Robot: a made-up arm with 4 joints. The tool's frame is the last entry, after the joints.
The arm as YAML. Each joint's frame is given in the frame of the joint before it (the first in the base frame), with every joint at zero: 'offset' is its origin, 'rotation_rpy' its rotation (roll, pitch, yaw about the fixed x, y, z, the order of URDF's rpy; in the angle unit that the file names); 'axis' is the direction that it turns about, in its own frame. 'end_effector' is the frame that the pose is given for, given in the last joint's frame.
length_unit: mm
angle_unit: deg
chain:
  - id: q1
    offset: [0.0, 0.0, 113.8]
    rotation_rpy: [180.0, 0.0, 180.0]
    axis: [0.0, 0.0, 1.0]
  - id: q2
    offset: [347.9, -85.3, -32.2]
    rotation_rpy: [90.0, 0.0, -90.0]
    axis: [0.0, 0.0, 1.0]
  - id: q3
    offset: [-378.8, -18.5, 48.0]
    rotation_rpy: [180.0, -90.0, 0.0]
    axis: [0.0, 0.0, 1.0]
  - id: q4
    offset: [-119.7, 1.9, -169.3]
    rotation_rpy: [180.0, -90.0, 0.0]
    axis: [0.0, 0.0, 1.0]
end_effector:
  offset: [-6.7, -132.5, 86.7]
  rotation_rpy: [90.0, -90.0, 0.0]
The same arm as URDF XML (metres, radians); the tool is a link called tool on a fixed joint. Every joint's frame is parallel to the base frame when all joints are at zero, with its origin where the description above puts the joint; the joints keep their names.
<robot name="arm">
<joint name="q1" type="continuous"><parent link="base_link"/><child link="link1"/><origin xyz="0 0 0.1138" rpy="0 0 0"/><axis xyz="0 0 -1"/></joint>
<joint name="q2" type="continuous"><parent link="link1"/><child link="link2"/><origin xyz="-0.3479 -0.0853 0.0322" rpy="0 0 0"/><axis xyz="1 0 0"/></joint>
<joint name="q3" type="continuous"><parent link="link2"/><child link="link3"/><origin xyz="0.048 0.3788 0.0185" rpy="0 0 0"/><axis xyz="0 -1 0"/></joint>
<joint name="q4" type="continuous"><parent link="link3"/><child link="link4"/><origin xyz="-0.1197 0.1693 0.0019" rpy="0 0 0"/><axis xyz="1 0 0"/></joint>
<joint name="tool_fixed" type="fixed"><parent link="link4"/><child link="tool"/><origin xyz="0.0867 0.0067 0.1325" rpy="0 0 0"/></joint>
<link name="base_link"/>
<link name="link1"/>
<link name="link2"/>
<link name="link3"/>
<link name="link4"/>
<link name="tool"/>
</robot>

